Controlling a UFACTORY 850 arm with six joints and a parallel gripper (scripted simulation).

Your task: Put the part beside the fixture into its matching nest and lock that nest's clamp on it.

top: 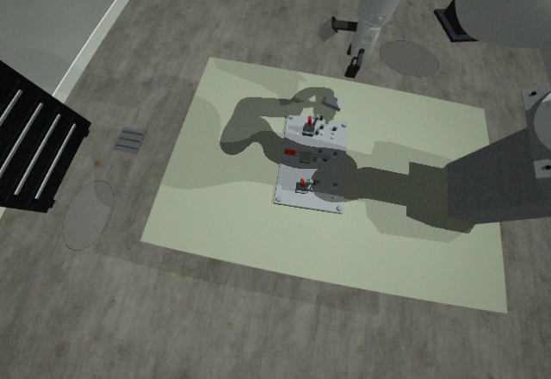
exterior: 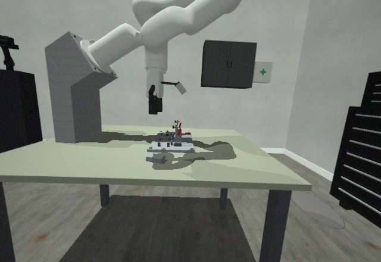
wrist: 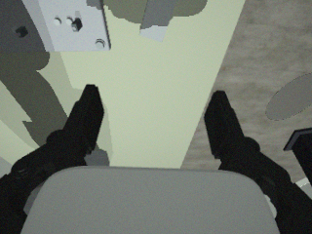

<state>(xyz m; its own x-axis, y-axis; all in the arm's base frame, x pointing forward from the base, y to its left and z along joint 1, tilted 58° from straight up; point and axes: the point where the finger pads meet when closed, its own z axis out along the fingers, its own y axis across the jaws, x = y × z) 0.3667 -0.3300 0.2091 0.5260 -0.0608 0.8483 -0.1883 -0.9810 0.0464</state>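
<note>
My hand is 200 mm above the grey block part. The rest, counted from my hand: grey fixture plate 130 mm ahead, 230 mm to the left, 210 mm below.
</note>
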